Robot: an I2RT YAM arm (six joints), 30 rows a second.
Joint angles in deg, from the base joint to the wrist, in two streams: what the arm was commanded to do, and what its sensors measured. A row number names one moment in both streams.
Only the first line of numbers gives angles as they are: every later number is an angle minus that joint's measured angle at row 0.
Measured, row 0:
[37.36, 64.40, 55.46, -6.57, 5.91, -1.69]
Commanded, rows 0 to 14:
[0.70, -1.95, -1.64, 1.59, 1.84, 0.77]
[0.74, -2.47, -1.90, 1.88, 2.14, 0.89]
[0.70, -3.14, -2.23, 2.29, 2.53, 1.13]
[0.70, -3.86, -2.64, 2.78, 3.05, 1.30]
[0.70, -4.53, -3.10, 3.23, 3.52, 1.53]
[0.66, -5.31, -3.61, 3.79, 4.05, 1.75]
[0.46, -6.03, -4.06, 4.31, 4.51, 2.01]
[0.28, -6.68, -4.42, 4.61, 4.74, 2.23]
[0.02, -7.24, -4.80, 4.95, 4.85, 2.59]
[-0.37, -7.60, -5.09, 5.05, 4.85, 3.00]
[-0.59, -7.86, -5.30, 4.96, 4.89, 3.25]
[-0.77, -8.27, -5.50, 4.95, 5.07, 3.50]
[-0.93, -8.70, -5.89, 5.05, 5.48, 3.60]
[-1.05, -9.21, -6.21, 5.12, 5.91, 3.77]
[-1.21, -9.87, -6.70, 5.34, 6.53, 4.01]
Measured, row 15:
[-0.59, -8.37, -5.16, 4.00, 4.24, 2.55]
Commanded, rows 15 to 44:
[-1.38, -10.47, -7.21, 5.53, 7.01, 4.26]
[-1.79, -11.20, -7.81, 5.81, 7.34, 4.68]
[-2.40, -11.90, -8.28, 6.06, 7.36, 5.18]
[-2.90, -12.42, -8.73, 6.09, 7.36, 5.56]
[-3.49, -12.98, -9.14, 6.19, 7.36, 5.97]
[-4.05, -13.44, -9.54, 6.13, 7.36, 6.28]
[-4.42, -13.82, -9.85, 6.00, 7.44, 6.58]
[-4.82, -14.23, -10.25, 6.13, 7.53, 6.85]
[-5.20, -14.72, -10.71, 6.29, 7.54, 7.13]
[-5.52, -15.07, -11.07, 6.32, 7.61, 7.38]
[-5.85, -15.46, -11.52, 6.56, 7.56, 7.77]
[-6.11, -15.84, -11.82, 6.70, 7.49, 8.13]
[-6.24, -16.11, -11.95, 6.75, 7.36, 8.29]
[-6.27, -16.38, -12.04, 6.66, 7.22, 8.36]
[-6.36, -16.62, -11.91, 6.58, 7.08, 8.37]
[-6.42, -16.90, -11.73, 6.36, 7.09, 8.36]
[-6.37, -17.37, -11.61, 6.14, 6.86, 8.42]
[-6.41, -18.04, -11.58, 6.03, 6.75, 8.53]
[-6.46, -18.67, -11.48, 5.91, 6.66, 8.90]
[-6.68, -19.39, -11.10, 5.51, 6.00, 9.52]
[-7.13, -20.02, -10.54, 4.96, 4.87, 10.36]
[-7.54, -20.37, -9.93, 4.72, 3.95, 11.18]
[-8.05, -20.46, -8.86, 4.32, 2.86, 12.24]
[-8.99, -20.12, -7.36, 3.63, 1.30, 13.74]
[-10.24, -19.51, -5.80, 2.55, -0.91, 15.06]
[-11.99, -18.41, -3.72, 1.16, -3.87, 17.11]
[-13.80, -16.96, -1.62, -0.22, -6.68, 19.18]
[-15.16, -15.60, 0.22, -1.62, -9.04, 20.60]
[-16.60, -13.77, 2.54, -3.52, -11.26, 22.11]
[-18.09, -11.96, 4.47, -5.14, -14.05, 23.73]
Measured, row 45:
[-15.23, -15.08, -0.39, 0.07, -4.89, 17.07]
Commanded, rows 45 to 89:
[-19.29, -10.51, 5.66, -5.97, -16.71, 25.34]
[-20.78, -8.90, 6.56, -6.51, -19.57, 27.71]
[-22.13, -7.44, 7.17, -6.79, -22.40, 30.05]
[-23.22, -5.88, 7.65, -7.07, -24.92, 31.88]
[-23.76, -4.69, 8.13, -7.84, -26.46, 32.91]
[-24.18, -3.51, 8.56, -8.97, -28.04, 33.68]
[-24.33, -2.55, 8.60, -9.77, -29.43, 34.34]
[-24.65, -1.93, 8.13, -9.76, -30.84, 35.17]
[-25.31, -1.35, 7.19, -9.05, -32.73, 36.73]
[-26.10, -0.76, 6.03, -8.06, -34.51, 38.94]
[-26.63, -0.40, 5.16, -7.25, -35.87, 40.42]
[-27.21, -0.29, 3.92, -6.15, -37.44, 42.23]
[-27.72, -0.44, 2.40, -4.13, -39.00, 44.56]
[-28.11, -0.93, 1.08, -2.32, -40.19, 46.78]
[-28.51, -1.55, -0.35, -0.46, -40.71, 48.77]
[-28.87, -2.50, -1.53, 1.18, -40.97, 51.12]
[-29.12, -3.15, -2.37, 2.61, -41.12, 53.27]
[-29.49, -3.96, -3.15, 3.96, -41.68, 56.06]
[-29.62, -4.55, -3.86, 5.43, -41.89, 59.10]
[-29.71, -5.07, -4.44, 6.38, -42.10, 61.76]
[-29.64, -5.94, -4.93, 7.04, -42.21, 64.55]
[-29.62, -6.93, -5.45, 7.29, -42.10, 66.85]
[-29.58, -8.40, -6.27, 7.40, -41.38, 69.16]
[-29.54, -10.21, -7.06, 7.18, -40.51, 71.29]
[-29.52, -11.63, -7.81, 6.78, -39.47, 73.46]
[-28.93, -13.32, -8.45, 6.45, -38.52, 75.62]
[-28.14, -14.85, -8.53, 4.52, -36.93, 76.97]
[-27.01, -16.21, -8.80, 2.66, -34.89, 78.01]
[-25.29, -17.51, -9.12, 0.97, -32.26, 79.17]
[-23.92, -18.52, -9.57, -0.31, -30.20, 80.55]
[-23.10, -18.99, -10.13, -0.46, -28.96, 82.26]
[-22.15, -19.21, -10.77, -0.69, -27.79, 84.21]
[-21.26, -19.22, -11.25, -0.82, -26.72, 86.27]
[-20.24, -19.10, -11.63, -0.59, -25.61, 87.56]
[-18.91, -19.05, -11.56, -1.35, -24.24, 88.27]
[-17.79, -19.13, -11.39, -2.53, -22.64, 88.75]
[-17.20, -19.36, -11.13, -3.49, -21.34, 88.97]
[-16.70, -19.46, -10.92, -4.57, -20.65, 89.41]
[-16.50, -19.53, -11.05, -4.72, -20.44, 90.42]
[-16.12, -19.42, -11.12, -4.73, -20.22, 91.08]
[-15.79, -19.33, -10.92, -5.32, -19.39, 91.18]
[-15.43, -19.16, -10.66, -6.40, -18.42, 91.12]
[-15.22, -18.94, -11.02, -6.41, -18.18, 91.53]
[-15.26, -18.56, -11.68, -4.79, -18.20, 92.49]
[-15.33, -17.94, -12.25, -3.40, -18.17, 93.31]
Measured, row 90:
[-15.86, -18.66, -10.84, -3.56, -20.59, 90.20]
